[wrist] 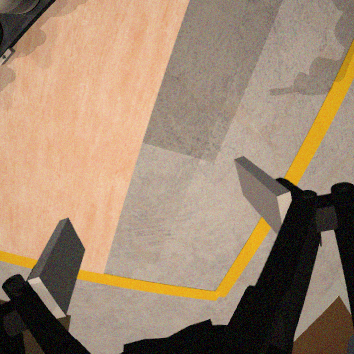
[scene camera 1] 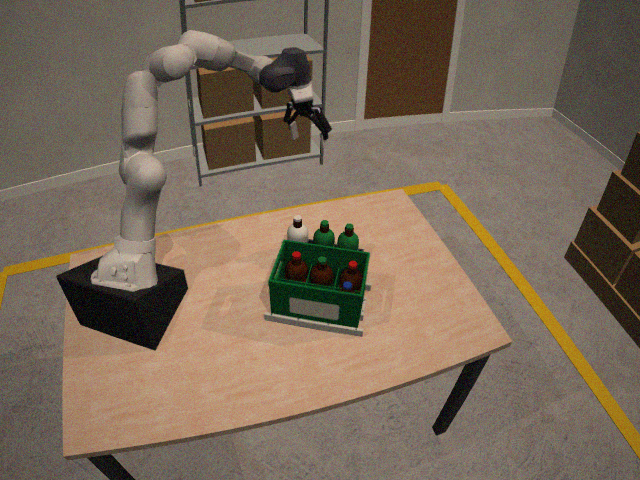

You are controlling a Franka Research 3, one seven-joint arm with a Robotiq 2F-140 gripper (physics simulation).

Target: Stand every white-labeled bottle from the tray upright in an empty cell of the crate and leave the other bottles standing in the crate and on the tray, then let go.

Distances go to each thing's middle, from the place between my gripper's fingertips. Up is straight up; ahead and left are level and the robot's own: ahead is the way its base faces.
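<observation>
The pale grey strip (scene camera 1: 282, 319) is what I measure my hand from. Counted from that strip, my hand is 29 cm above it and 62 cm to the left of it, and it is also 5 cm past it.
</observation>
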